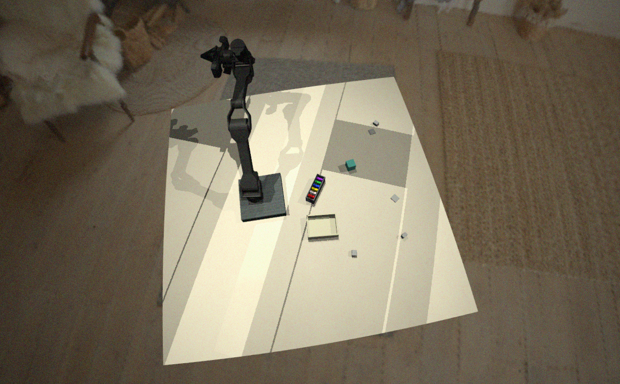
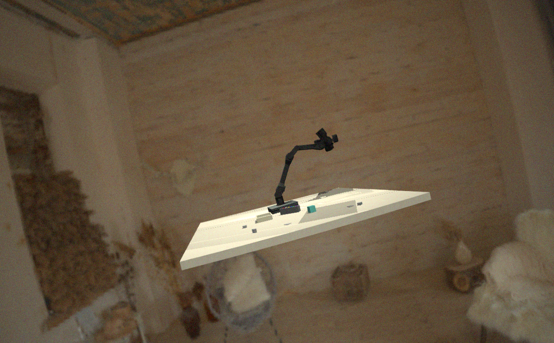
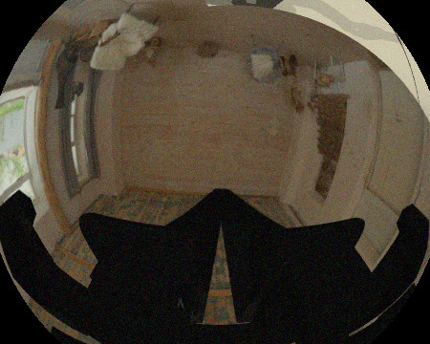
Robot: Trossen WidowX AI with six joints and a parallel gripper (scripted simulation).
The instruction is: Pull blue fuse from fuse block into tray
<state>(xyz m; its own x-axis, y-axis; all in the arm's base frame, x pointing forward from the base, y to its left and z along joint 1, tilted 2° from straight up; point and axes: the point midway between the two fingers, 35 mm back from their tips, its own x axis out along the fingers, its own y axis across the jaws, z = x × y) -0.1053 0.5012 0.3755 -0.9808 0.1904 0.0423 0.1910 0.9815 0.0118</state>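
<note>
My gripper tip is now 420 mm short of the blue fuse, 470 mm to the left of it and 410 mm above it. Also, from my gripper tip: cream tray: 430 mm ahead, 650 mm to the right, 430 mm below.
</note>
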